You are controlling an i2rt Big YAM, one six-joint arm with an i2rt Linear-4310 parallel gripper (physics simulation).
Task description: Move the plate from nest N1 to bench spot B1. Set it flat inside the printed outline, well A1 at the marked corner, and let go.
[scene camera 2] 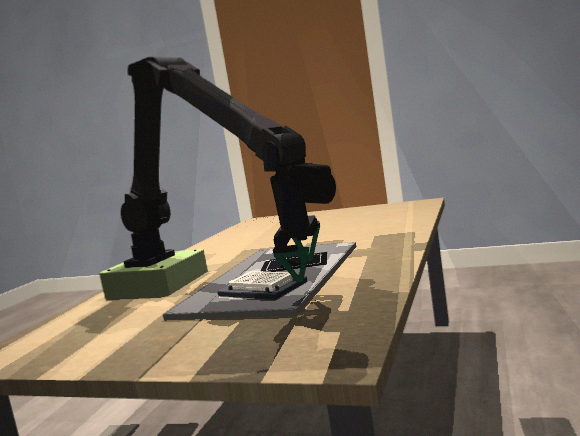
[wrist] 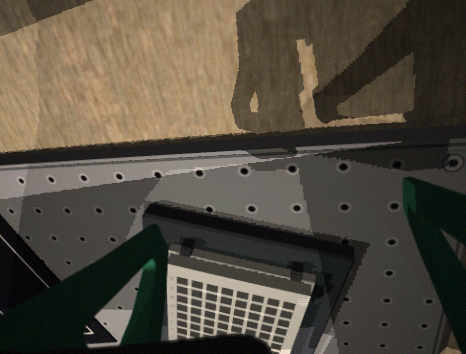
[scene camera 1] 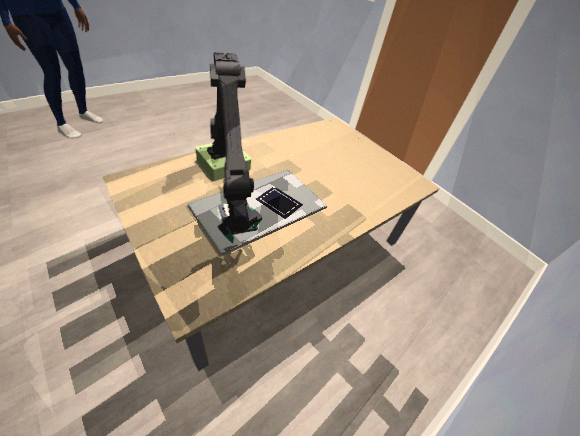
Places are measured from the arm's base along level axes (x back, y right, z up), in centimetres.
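Pixels of known places: gripper, fingertip midpoint: [scene camera 2: 304,270] [wrist: 277,215] [scene camera 1: 242,234]; arm's base, origin of the base link: [scene camera 2: 150,260] [scene camera 1: 221,152].
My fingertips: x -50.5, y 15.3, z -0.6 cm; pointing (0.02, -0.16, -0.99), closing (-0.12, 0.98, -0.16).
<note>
Ahead of a thing's pixels: the offset from my fingertips to its top centre. Level surfaces: height alone.
The white plate @(dx +12.6, dy -4.4, dz -2.3 cm) [scene camera 1: 225,211] [scene camera 2: 260,281] [wrist: 235,305], with a grid of wells, sits in the black nest @(dx +12.6, dy -4.4, dz -2.7 cm) [scene camera 2: 250,294] [wrist: 225,222]. In the wrist view it lies slightly turned, its lower part hidden. My gripper [scene camera 1: 243,230] [scene camera 2: 299,277] [wrist: 277,215] is open and empty, its green fingers pointing down at the nest. In the wrist view the left finger overlaps the nest's left corner, close to the plate's side; the right finger stands beyond the nest's right side. Spot B1, a black panel @(dx +13.1, dy -25.1, dz -4.7 cm) [scene camera 1: 280,202] [scene camera 2: 295,261] [wrist: 20,280] with a white outline, lies beside the nest. Well A1 cannot be made out.
A grey perforated board @(dx +15.5, dy -16.8, dz -4.9 cm) [scene camera 1: 210,232] [scene camera 2: 195,312] [wrist: 270,187] carries the nest and the panel on the wooden table @(dz -6.2 cm) [scene camera 1: 395,180] [scene camera 2: 230,370] [wrist: 125,75]. The arm's green base block [scene camera 1: 215,170] [scene camera 2: 135,282] stands behind the board. A person [scene camera 1: 52,55] stands beyond the table.
</note>
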